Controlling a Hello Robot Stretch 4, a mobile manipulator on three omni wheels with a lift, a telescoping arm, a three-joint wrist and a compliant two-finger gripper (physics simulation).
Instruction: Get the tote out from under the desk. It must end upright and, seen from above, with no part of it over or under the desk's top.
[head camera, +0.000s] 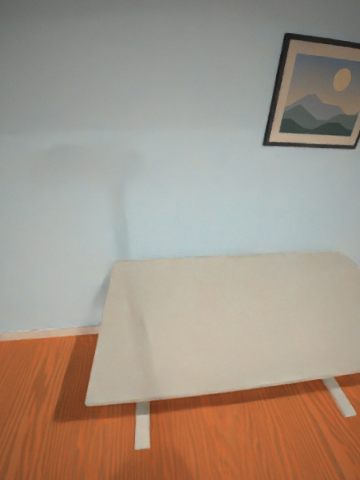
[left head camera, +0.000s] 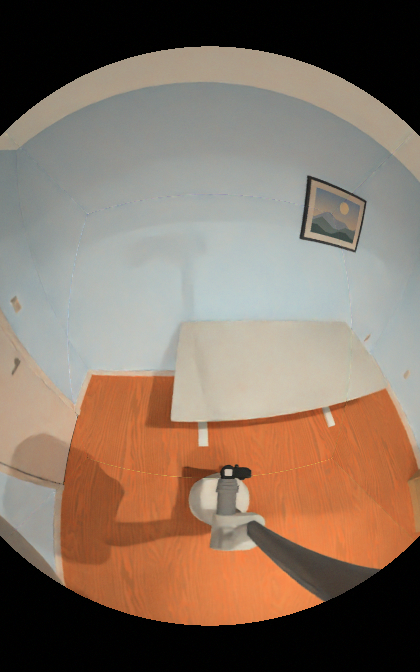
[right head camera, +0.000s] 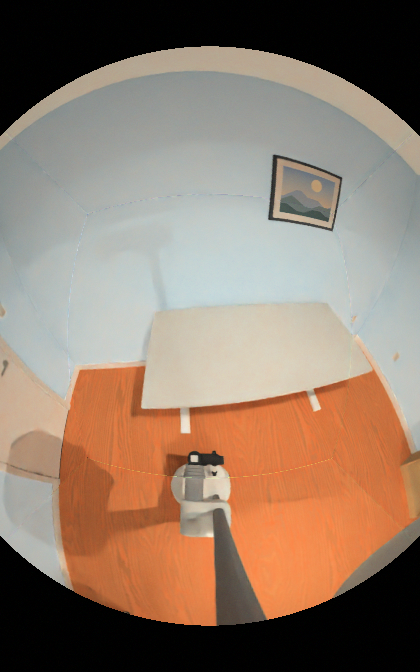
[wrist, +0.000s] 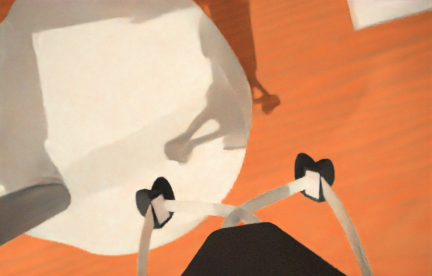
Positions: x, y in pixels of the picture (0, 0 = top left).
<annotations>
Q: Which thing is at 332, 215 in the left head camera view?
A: A framed picture.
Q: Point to my gripper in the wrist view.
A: At 233, 181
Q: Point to a desk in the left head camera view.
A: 236, 369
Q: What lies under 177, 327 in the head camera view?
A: A desk.
</annotations>
